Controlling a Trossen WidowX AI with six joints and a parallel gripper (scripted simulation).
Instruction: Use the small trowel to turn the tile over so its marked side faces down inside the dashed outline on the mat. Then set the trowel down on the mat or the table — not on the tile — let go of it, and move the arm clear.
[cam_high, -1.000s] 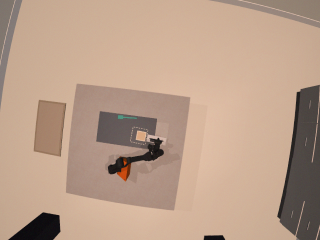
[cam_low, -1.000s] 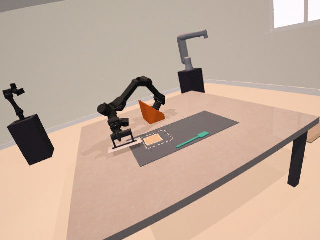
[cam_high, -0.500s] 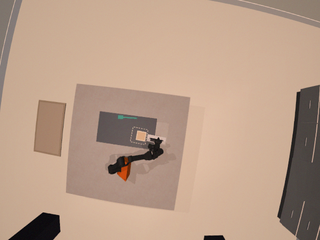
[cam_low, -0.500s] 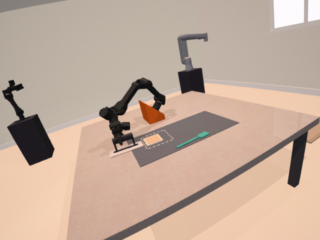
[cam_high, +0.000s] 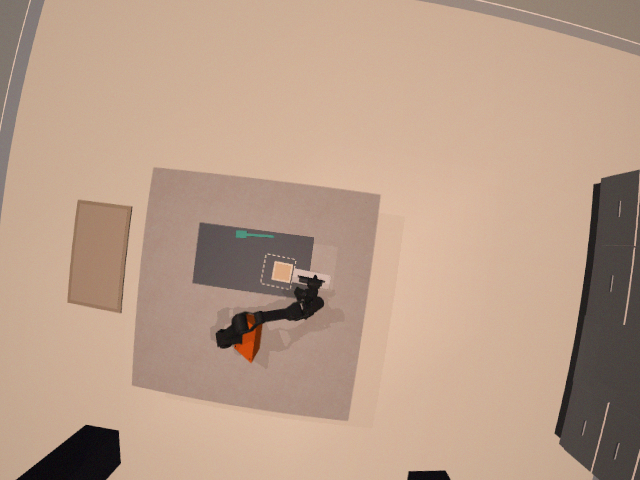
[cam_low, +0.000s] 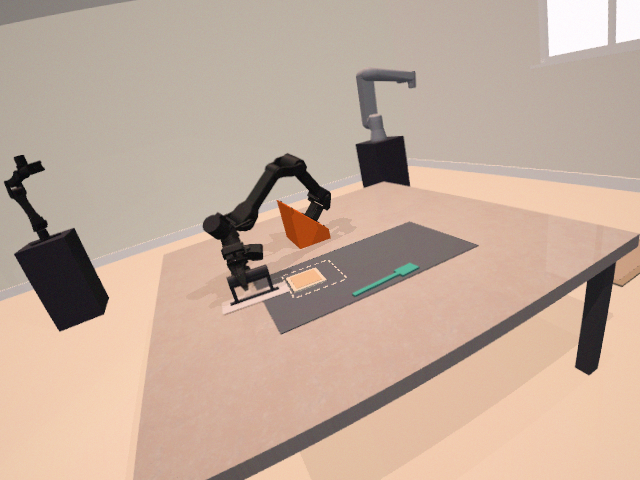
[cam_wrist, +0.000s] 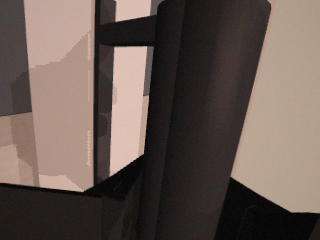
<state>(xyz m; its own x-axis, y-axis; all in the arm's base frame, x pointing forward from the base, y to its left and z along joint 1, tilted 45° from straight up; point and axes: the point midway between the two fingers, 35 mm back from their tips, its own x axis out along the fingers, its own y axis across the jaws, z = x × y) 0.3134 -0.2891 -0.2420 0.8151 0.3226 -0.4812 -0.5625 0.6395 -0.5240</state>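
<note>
Now: the dark mat 350 mm to the left of my gripper tip, 70 mm below it and 60 mm ahead of it. From my gripper tip the other things lie so: cream tile 180 mm to the left, 50 mm below, 10 mm ahead; green trowel 360 mm to the left, 200 mm ahead, 50 mm below.
</note>
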